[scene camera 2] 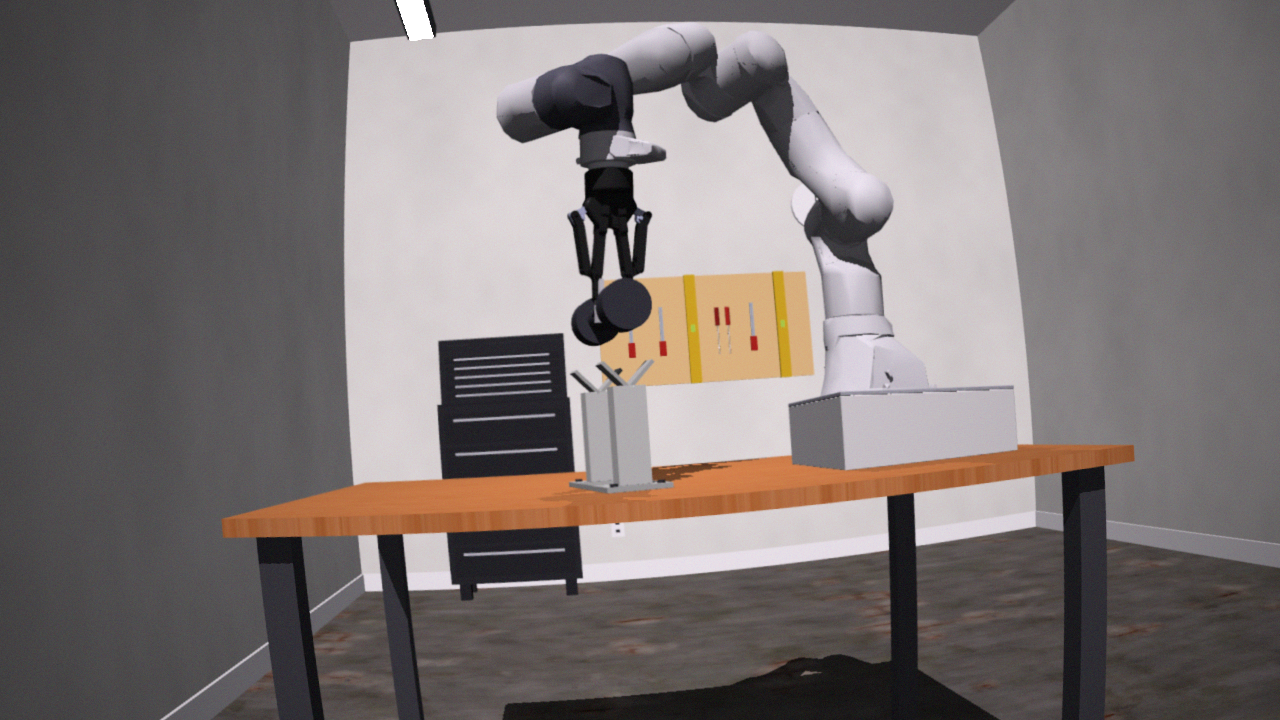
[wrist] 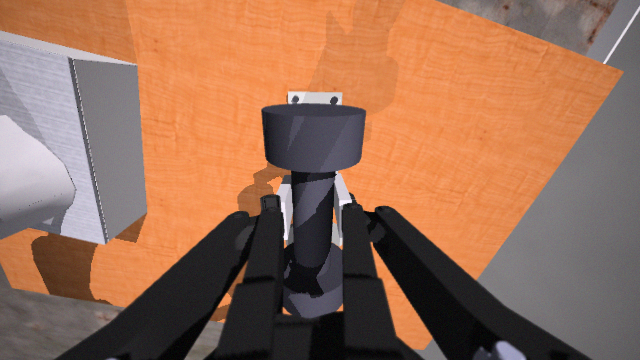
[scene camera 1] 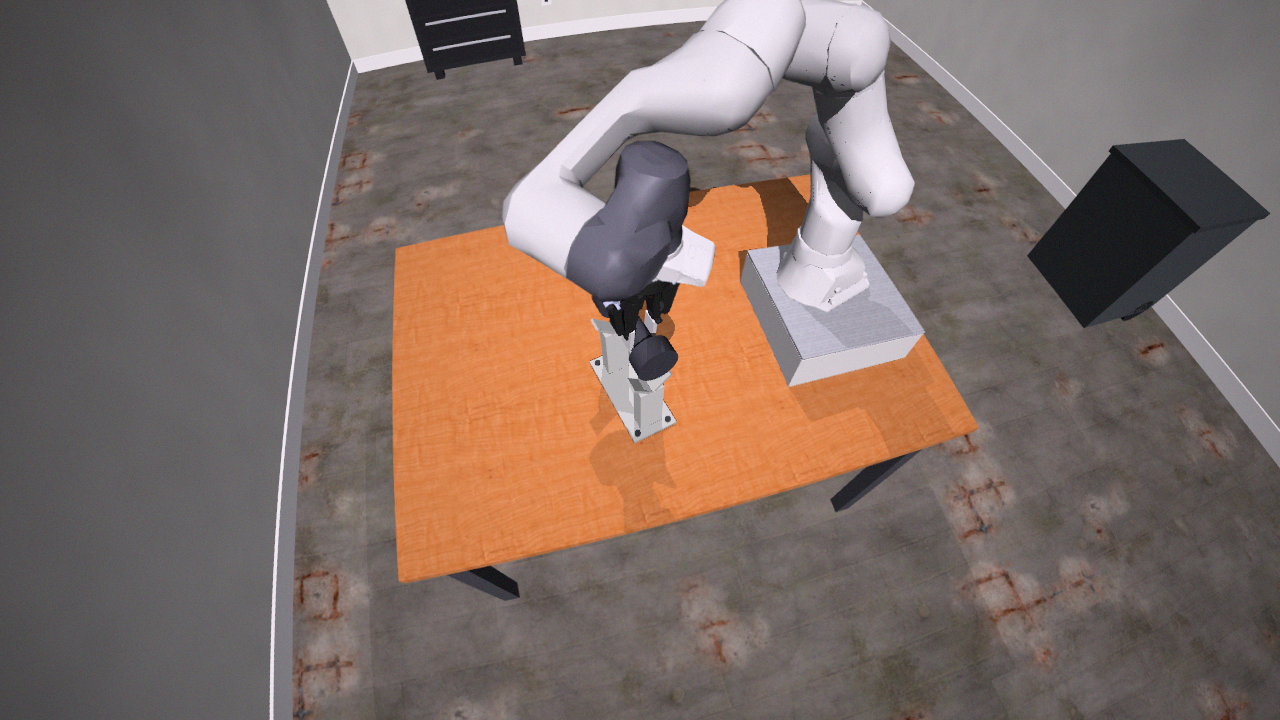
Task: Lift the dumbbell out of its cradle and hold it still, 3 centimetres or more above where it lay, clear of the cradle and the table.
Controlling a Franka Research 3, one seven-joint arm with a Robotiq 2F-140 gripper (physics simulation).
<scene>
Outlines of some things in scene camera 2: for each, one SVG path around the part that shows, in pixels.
My gripper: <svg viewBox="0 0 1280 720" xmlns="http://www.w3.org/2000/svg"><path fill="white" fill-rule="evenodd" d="M627 168L608 167L586 171L584 174L585 200L582 208L574 210L567 215L573 227L579 273L589 277L592 281L595 323L601 323L596 313L596 300L604 288L602 276L608 228L613 229L621 277L633 279L634 276L643 273L645 268L647 230L652 213L650 211L645 212L637 207L633 196L633 172ZM634 214L636 225L633 257L631 259L627 223ZM585 214L594 225L591 263L584 224Z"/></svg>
A dark grey dumbbell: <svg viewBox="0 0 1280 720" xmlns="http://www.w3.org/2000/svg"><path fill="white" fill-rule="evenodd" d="M647 288L632 278L620 278L601 290L596 300L596 313L601 323L595 323L593 298L586 300L575 309L571 318L571 328L575 337L585 345L600 346L614 339L618 333L629 332L643 325L648 320L652 311L652 299Z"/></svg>
</scene>
